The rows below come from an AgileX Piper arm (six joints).
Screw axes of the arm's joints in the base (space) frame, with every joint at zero. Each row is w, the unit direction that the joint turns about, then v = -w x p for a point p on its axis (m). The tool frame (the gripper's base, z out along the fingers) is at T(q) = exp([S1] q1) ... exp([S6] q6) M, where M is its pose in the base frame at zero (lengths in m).
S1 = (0, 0, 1, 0, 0, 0)
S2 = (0, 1, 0, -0.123, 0, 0)
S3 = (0, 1, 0, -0.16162, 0, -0.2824)
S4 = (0.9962, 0, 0.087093, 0, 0.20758, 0)
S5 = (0, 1, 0, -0.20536, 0, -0.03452)
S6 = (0.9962, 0, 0.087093, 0, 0.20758, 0)
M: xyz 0.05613 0 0.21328 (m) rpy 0 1.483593 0 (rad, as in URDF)
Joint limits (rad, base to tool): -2.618..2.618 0..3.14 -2.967..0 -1.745..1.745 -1.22..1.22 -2.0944..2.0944
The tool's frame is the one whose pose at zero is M.
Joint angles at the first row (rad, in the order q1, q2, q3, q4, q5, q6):
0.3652 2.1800 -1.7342 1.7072 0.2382 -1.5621
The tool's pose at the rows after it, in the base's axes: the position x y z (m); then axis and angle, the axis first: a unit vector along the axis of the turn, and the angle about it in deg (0 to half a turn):
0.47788, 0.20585, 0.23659, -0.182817, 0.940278, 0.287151, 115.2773
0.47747, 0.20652, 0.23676, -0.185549, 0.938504, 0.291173, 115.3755
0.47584, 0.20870, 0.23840, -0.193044, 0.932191, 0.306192, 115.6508
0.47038, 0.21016, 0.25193, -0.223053, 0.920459, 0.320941, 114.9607
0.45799, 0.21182, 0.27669, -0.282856, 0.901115, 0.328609, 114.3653
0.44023, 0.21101, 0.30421, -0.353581, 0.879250, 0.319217, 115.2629
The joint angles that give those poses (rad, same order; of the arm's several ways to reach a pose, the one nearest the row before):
0.3652 2.1815 -1.7356 1.7118 0.2421 -1.5621
0.3652 2.1816 -1.7356 1.7118 0.2510 -1.5621
0.3652 2.1797 -1.7356 1.7138 0.2812 -1.5603
0.3634 2.1533 -1.7356 1.6744 0.3288 -1.5490
0.3634 2.0987 -1.7356 1.5471 0.3971 -1.4911
0.3634 2.0279 -1.7356 1.3455 0.4773 -1.3815

